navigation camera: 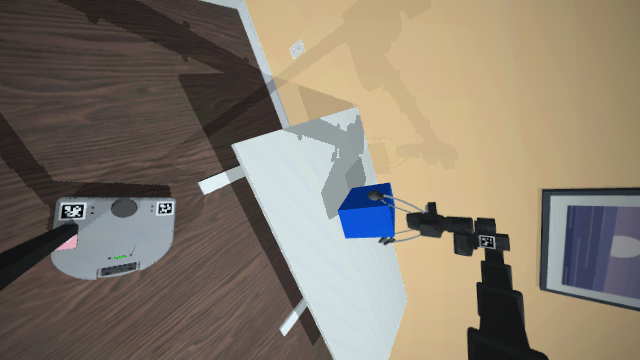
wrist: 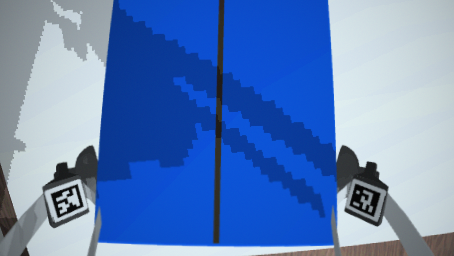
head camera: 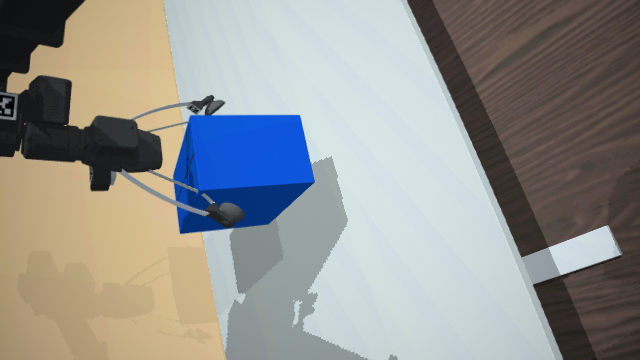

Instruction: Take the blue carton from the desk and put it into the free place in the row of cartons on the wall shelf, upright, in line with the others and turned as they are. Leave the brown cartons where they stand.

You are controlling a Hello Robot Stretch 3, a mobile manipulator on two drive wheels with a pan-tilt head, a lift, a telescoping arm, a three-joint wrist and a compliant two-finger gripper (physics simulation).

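Seen in the pictures: gripper, fingertip midpoint: (navigation camera: 373, 217) (head camera: 232, 159); robot's base, link origin: (navigation camera: 125, 207).
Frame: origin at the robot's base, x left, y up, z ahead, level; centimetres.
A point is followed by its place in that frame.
Note:
The blue carton (head camera: 250, 150) @[x -60.3, y 91.6, z -3.7 cm] (navigation camera: 367, 222) @[x -60.4, y 91.9, z -3.5 cm] (wrist: 275, 60) is off the desk (head camera: 390, 200) @[x -48.3, y 72.1, z 2.6 cm] (navigation camera: 310, 250) @[x -51.5, y 72.0, z -15.4 cm] (wrist: 400, 100), with its shadow lying apart from it on the white top. Its face toward the wrist camera has a dark stripe down the middle. My gripper (head camera: 222, 160) @[x -64.0, y 92.4, z -2.2 cm] (navigation camera: 380, 218) @[x -64.0, y 92.4, z -2.2 cm] (wrist: 218, 165) @[x -64.0, y 92.4, z -2.2 cm] is shut on the carton, with one fingertip pad against each of two opposite sides, near the end closest to the wrist. The carton's underside is hidden. The wall shelf and the brown cartons do not show in these views.
The tan wall (head camera: 100, 220) @[x -115.7, y 96.7, z 13.2 cm] (navigation camera: 475, 100) @[x -98.0, y 122.9, z 45.9 cm] runs along the desk's long edge. A framed picture (navigation camera: 582, 245) @[x -127.9, y 152.4, z -14.2 cm] hangs on it beyond my arm (navigation camera: 500, 302) @[x -36.1, y 124.9, z -8.5 cm]. My base (navigation camera: 115, 237) @[x 1.8, y 16.0, z -11.0 cm] stands on the dark wood floor (head camera: 550, 100) @[x -49.0, y 0.1, z -27.4 cm] (navigation camera: 125, 125) @[x 2.6, y 0.0, z 38.9 cm]. A white desk leg (head camera: 585, 250) (navigation camera: 217, 182) sticks out below the top.

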